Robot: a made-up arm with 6 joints.
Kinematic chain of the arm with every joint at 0, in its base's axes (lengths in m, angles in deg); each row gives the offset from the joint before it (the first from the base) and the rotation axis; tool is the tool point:
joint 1: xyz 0 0 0.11 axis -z
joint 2: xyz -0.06 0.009 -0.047 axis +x
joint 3: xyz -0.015 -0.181 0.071 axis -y
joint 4: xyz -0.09 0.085 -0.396 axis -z
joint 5: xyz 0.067 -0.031 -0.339 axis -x
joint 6: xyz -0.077 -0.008 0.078 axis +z
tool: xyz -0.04 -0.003 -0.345
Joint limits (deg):
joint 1: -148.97..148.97
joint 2: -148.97..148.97
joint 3: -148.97..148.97
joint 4: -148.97..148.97
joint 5: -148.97..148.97
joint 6: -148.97..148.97
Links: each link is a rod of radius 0.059 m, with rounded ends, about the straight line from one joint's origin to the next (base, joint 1, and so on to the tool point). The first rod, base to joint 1, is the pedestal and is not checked.
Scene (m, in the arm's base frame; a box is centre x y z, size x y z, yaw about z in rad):
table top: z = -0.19
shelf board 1: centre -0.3 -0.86 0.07 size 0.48 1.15 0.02 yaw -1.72
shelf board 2: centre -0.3 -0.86 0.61 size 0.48 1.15 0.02 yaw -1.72
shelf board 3: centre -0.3 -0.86 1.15 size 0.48 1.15 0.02 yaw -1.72
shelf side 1: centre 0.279 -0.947 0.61 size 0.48 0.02 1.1 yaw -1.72
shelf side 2: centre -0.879 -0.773 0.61 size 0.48 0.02 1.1 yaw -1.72
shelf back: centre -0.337 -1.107 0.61 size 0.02 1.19 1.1 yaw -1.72
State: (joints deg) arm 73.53 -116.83 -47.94 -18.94 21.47 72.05
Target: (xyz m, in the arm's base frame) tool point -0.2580 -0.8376 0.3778
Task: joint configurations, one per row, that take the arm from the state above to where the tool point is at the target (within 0.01 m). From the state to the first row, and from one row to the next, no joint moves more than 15 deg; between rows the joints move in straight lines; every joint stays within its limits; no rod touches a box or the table.
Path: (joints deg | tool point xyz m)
1: 59.26 -111.45 -34.34 -20.52 19.60 72.44 | -0.8126 0.2893 0.5591
2: 44.98 -106.07 -20.74 -22.09 17.72 72.83 | -0.8338 -0.1757 0.5300
3: 30.71 -100.68 -7.14 -23.67 15.85 73.23 | -0.6309 -0.5854 0.4648
4: 16.44 -95.30 6.46 -25.25 13.97 73.62 | -0.2581 -0.8376 0.3778

